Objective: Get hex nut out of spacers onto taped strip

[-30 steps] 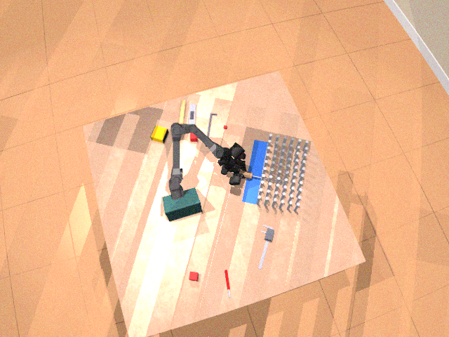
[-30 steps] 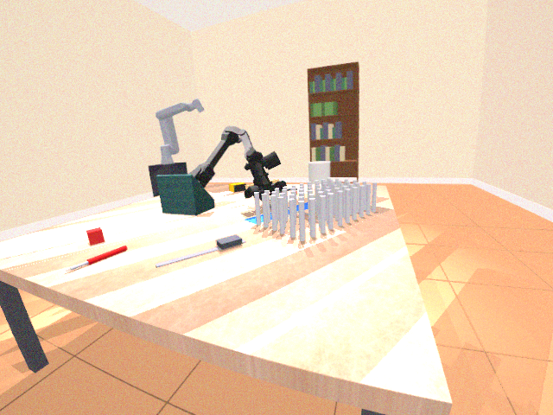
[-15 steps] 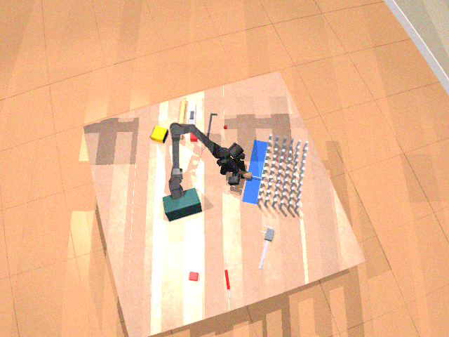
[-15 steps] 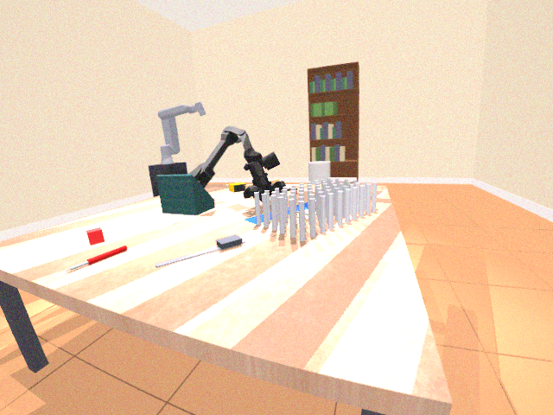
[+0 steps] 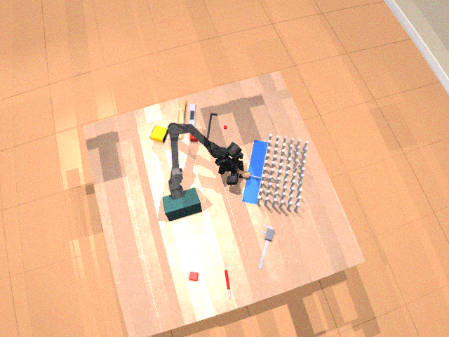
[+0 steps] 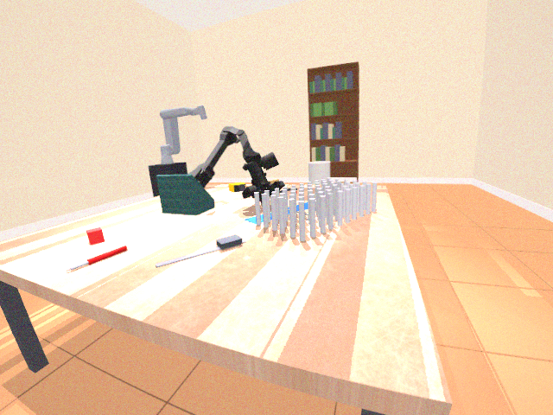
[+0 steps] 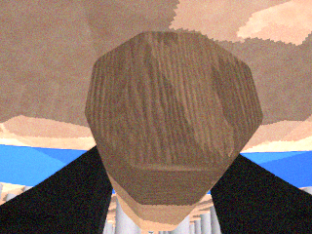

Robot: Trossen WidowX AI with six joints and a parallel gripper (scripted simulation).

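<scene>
Now: gripper tip 80 mm short of the blue taped strip and 10 mm above it. Round my gripper tip: red-handled screwdriver: 550 mm to the right, 320 mm behind.
</scene>
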